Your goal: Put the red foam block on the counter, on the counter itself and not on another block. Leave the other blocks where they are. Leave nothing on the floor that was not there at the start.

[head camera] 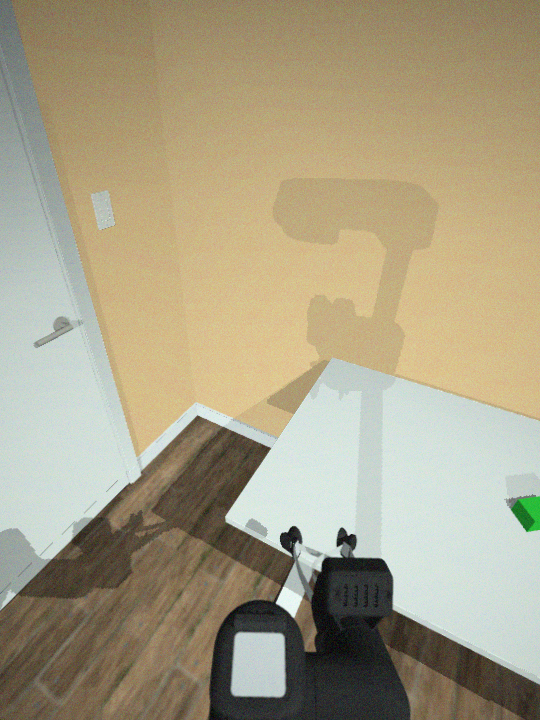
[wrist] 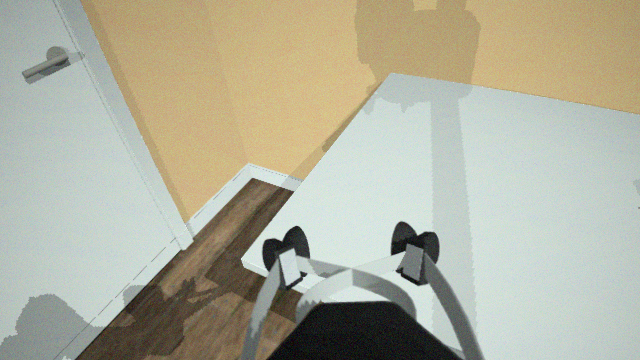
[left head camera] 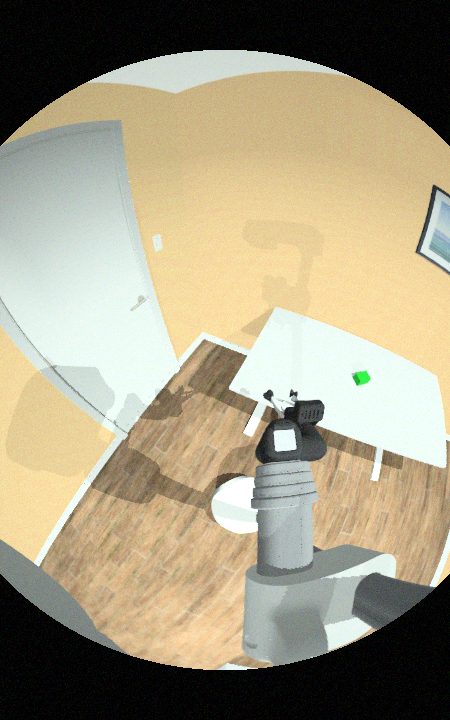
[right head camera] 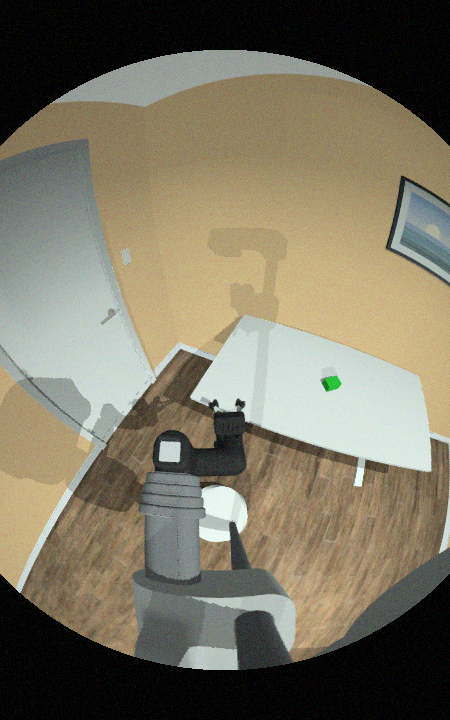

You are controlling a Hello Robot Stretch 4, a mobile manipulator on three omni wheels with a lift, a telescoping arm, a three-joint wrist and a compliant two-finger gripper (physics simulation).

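Where they show: gripper, fingertip midpoint: [head camera: 316,534] [wrist: 349,244] [left head camera: 279,392] [right head camera: 226,401]; robot's base, origin of the base link: [left head camera: 241,503] [right head camera: 217,511].
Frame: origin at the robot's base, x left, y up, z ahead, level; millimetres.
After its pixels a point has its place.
Observation:
The red foam block does not show in any of the views. A green block [head camera: 528,512] {x -635, y 736, z 595 mm} [left head camera: 361,378] {x -656, y 737, z 589 mm} [right head camera: 331,383] {x -661, y 737, z 591 mm} lies on the white table-like counter [head camera: 453,442] {x -567, y 692, z 851 mm} [left head camera: 329,350] {x -539, y 692, z 834 mm} [right head camera: 297,350] {x -553, y 692, z 883 mm} [wrist: 540,175] {x -482, y 692, z 762 mm}, right of its middle in the two side head views and cut by the right edge of the head view. My gripper [head camera: 319,540] {x -88, y 951, z 414 mm} [left head camera: 281,394] {x -88, y 951, z 414 mm} [right head camera: 227,405] {x -88, y 951, z 414 mm} [wrist: 349,244] {x -88, y 951, z 414 mm} is open, with nothing between its fingertips. It hangs over the counter's front edge near the left corner, well to the left of the green block.
A white round object [left head camera: 236,504] {x 41, y 187, z 4 mm} [right head camera: 225,512] {x -62, y 186, z 6 mm} stands on the wooden floor [head camera: 145,645] {x 392, y -28, z 532 mm} [left head camera: 175,562] {x 470, y -28, z -548 mm} [right head camera: 313,546] {x -696, y -28, z -411 mm}, below the arm. A door [head camera: 34,407] {x 758, y 670, z 971 mm} [left head camera: 74,238] {x 797, y 1447, z 897 mm} [right head camera: 47,254] {x 788, y 1454, z 915 mm} [wrist: 75,165] {x 727, y 591, z 1030 mm} is at the left. The wall [head camera: 232,232] {x 148, y 1080, z 1542 mm} [wrist: 280,75] {x 134, y 593, z 1535 mm} runs along the counter's back edge.

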